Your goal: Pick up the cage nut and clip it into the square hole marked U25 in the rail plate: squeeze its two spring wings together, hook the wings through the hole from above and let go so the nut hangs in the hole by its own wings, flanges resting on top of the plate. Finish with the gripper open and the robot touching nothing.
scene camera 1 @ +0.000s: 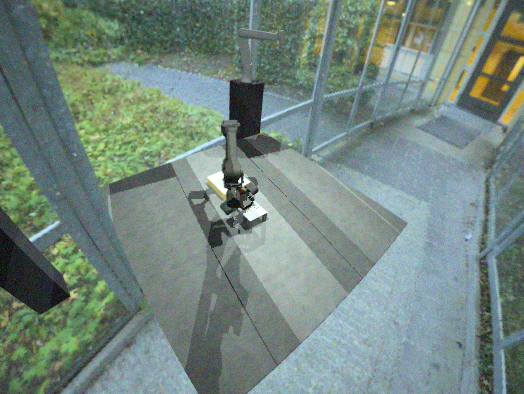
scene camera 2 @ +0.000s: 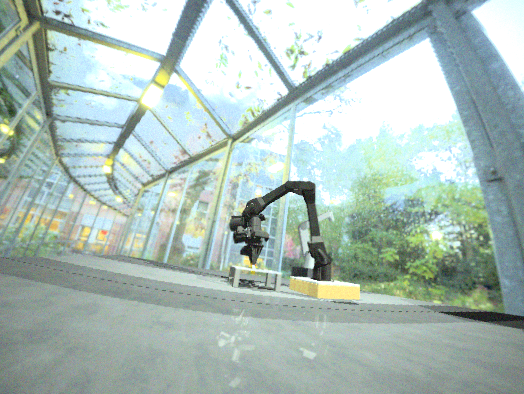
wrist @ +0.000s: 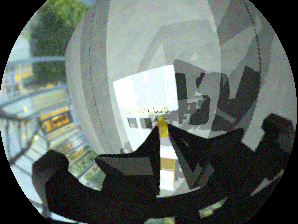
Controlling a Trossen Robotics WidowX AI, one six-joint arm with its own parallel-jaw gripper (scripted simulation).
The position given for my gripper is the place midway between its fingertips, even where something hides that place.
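My gripper: scene camera 2, at (scene camera 2: pixel 253 265); wrist view, at (wrist: pixel 162 127).
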